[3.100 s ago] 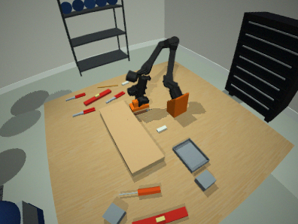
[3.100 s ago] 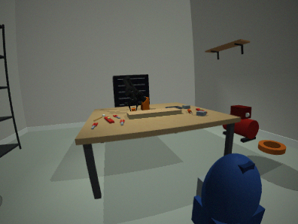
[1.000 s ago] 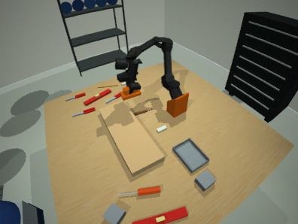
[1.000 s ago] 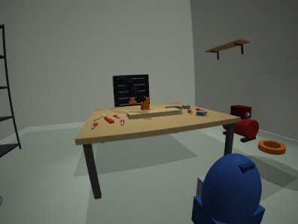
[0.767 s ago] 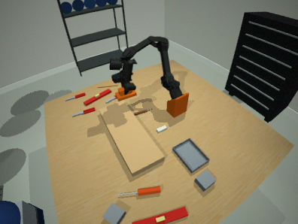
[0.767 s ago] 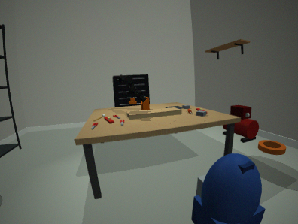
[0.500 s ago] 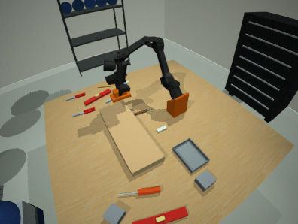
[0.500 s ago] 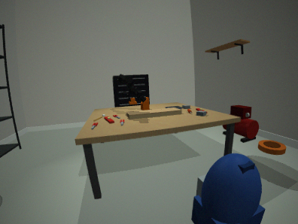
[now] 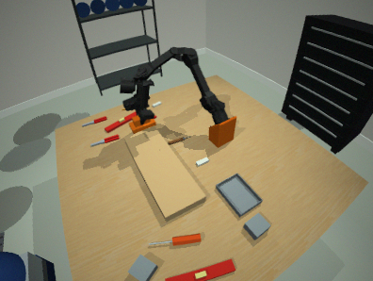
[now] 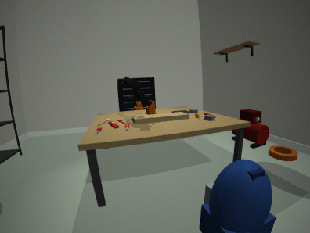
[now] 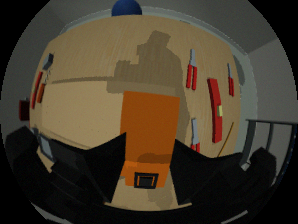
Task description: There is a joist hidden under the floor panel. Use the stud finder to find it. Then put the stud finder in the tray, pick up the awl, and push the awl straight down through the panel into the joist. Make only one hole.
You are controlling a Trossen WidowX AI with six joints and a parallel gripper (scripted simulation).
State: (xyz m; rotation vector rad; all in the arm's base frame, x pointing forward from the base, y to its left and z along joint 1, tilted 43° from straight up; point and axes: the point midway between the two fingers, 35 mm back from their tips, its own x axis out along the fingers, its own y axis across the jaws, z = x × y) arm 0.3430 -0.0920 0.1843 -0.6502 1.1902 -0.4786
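Right now my gripper tip is 40 mm past the indicator window and 30 mm below it. From my gripper tip the other things lie so: orange stud finder (20 mm behind, 20 mm above); then grey tray (210 mm behind, 510 mm to the left, 120 mm below); then awl (180 mm behind, 90 mm to the left, 130 mm below).
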